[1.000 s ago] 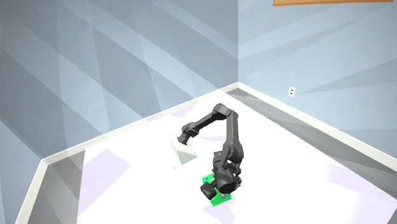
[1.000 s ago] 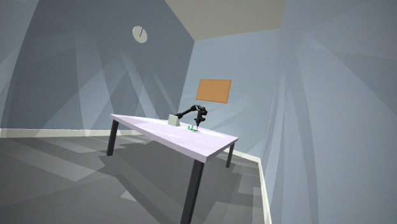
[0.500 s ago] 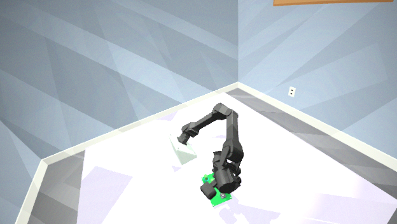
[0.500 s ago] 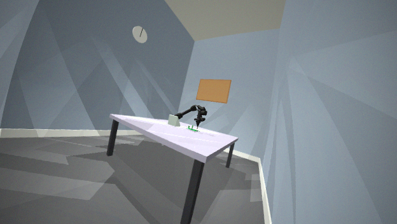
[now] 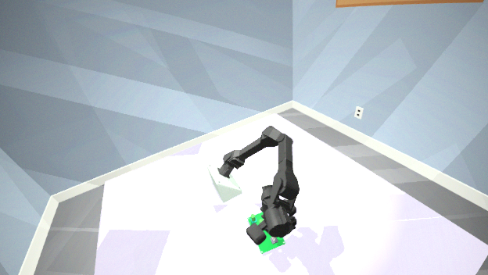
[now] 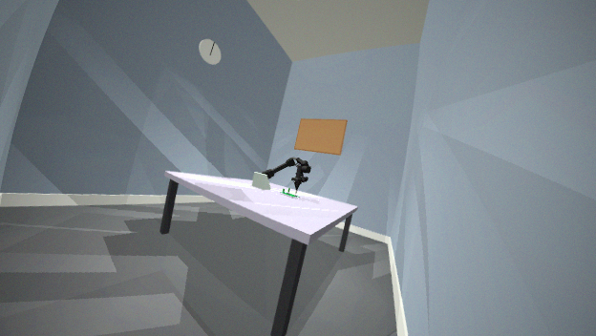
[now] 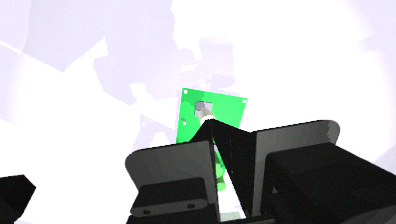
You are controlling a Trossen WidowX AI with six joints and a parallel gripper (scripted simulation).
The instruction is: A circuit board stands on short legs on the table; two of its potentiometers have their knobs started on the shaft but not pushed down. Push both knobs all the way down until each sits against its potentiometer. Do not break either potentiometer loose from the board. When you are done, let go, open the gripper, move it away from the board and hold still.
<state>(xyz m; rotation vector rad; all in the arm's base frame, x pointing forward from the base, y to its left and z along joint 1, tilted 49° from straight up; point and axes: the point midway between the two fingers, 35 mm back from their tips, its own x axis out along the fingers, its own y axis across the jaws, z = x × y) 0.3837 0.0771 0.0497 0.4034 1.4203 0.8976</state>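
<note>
Right now the potentiometer knob is 3 cm below my gripper tip.
</note>
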